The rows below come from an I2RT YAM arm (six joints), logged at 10 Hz.
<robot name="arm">
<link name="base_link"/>
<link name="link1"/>
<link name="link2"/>
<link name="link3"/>
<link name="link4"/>
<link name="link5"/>
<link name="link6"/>
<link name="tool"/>
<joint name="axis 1" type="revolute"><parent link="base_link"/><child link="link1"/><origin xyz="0.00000 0.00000 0.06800"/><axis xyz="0 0 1"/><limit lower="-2.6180" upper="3.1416"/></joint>
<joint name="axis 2" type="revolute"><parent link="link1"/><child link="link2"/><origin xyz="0.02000 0.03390 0.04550" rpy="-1.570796 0.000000 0.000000"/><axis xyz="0 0 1"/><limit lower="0.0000" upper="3.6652"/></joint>
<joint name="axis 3" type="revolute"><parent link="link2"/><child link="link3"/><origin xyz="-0.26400 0.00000 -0.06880" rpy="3.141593 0.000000 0.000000"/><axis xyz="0 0 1"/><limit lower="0.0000" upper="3.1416"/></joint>
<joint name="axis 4" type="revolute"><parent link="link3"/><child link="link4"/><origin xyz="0.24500 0.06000 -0.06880" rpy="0.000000 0.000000 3.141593"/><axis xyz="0 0 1"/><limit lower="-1.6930" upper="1.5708"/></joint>
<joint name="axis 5" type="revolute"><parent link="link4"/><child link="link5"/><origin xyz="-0.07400 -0.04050 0.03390" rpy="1.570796 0.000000 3.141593"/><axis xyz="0 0 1"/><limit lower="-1.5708" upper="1.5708"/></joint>
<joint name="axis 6" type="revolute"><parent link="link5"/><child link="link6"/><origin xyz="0.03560 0.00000 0.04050" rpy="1.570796 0.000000 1.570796"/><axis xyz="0 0 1"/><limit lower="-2.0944" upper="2.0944"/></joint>
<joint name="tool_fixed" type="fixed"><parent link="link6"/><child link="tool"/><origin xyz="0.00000 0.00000 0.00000" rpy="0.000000 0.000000 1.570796"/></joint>
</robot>
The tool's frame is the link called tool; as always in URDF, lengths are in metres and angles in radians.
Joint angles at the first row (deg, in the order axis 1, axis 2, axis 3, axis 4, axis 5, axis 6):
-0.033 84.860 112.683 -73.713 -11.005 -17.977
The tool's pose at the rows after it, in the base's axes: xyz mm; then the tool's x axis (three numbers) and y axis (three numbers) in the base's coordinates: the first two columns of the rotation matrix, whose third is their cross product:
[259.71 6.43 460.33 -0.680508 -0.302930 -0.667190 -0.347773 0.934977 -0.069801]
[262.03 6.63 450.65 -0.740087 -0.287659 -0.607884 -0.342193 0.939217 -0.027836]
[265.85 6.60 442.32 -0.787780 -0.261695 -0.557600 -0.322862 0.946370 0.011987]
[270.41 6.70 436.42 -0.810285 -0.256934 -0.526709 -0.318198 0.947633 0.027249]
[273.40 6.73 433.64 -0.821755 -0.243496 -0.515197 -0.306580 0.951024 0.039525]
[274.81 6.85 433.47 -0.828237 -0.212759 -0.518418 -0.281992 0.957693 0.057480]
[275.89 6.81 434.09 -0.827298 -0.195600 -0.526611 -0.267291 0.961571 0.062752]
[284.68 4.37 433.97 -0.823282 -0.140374 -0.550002 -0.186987 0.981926 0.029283]
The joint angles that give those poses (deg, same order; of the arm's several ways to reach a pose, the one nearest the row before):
-0.034 85.274 112.660 -76.378 -10.656 -17.978
-0.010 86.564 112.661 -79.985 -10.808 -17.037
-0.034 87.896 112.659 -82.476 -10.940 -15.486
-0.012 89.012 112.661 -83.570 -10.940 -15.180
-0.011 89.602 112.660 -83.766 -10.983 -14.371
-0.011 89.734 112.662 -83.351 -11.180 -12.535
-0.011 89.734 112.663 -82.697 -11.114 -11.508
-0.032 90.368 112.663 -79.592 -7.311 -8.163

